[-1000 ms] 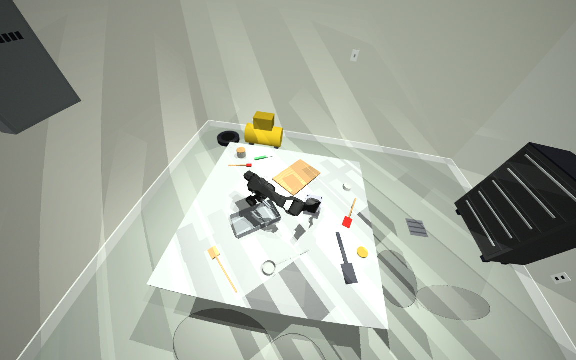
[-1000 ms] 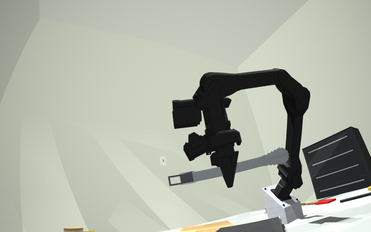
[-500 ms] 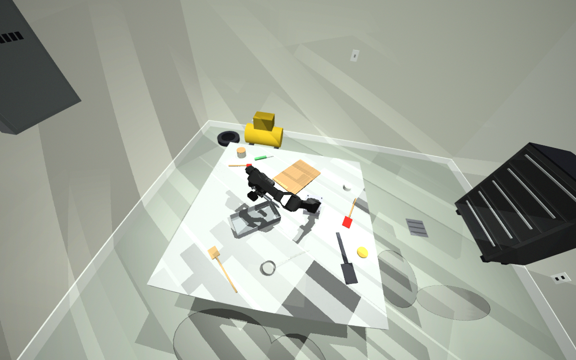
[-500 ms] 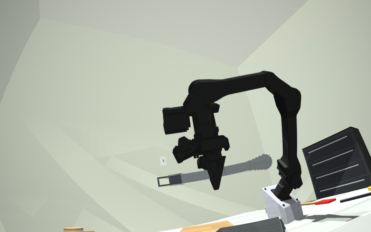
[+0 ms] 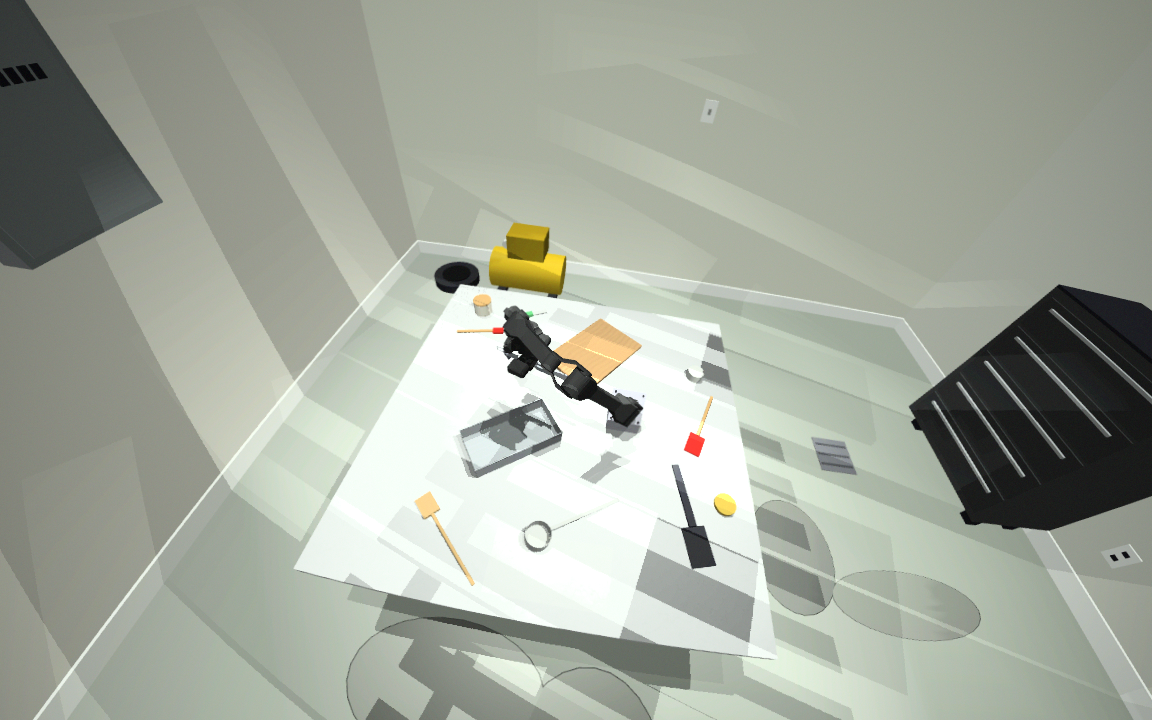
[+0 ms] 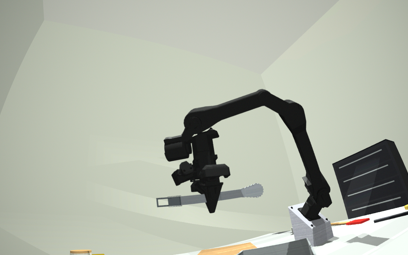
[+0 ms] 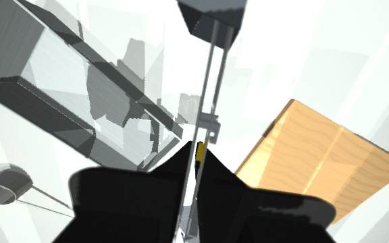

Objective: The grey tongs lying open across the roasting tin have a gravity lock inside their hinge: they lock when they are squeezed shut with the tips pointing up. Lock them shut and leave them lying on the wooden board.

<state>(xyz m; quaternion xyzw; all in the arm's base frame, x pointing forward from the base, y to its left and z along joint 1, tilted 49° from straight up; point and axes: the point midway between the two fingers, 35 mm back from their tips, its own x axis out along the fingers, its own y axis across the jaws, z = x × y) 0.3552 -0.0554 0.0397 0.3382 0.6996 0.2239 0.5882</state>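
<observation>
My gripper tip is now 300 mm to the left of the wooden board, 180 mm past it and 160 mm above it. Round my gripper tip: grey roasting tin 190 mm to the left, 140 mm below, 10 mm ahead; red spatula 640 mm behind, 160 mm below, 40 mm to the right; black spatula 610 mm behind, 300 mm to the left, 160 mm below.
</observation>
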